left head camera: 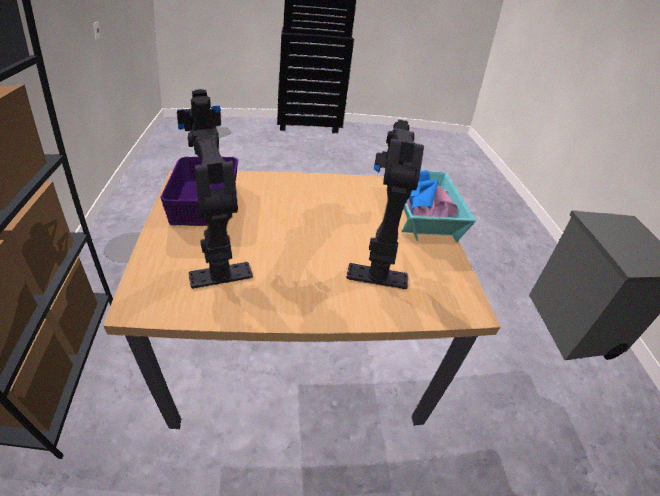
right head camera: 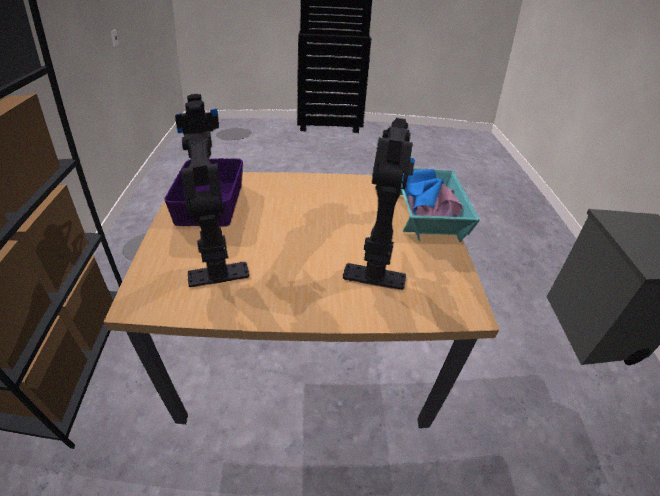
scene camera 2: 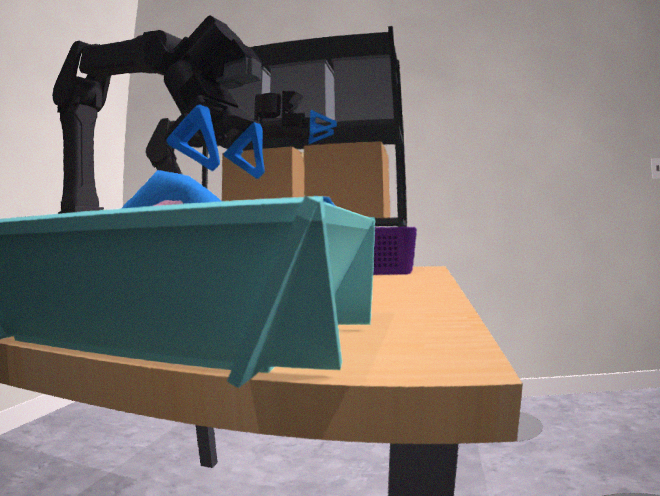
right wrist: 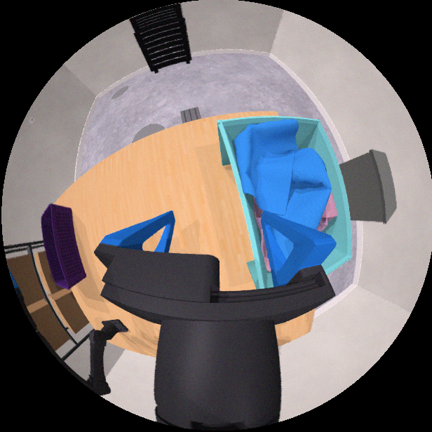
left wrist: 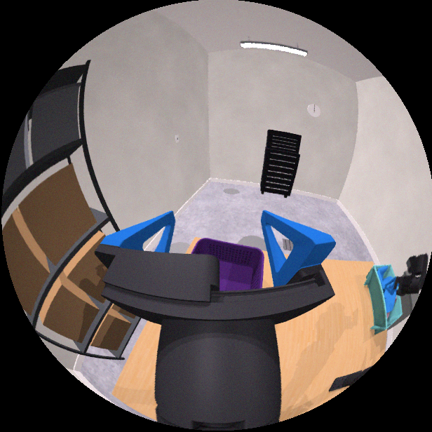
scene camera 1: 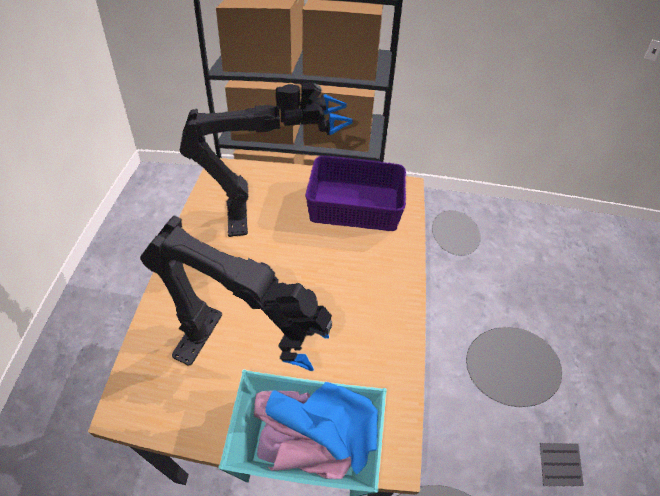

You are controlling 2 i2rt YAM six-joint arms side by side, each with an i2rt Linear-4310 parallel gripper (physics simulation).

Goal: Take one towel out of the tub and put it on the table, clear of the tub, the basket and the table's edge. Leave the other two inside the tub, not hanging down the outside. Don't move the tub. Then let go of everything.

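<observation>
A teal tub [left head camera: 437,227] [right head camera: 440,228] [scene camera 1: 242,442] [scene camera 2: 160,282] [right wrist: 342,225] stands at the table's right end in the head views. Inside, a blue towel [scene camera 1: 341,416] [right wrist: 280,180] [scene camera 2: 165,189] lies crumpled on top. A pink towel [scene camera 1: 304,458] and a mauve towel [scene camera 1: 271,445] lie partly under it; their boundary is hard to tell. My right gripper [scene camera 1: 320,352] [scene camera 2: 236,171] [right wrist: 217,215] is open and empty, above and beside the tub's basket-side wall. My left gripper [scene camera 1: 348,113] [left wrist: 217,215] is open and empty, high near the purple basket.
The purple basket [left head camera: 184,210] [scene camera 1: 354,213] [right wrist: 62,245] stands empty at the table's other end. The tub is close to the end edge of the wooden table [scene camera 1: 373,298]. A shelf rack [scene camera 1: 395,48] with brown boxes [scene camera 1: 256,40] stands beyond the basket. A grey bin [left head camera: 578,288] stands on the floor at the right.
</observation>
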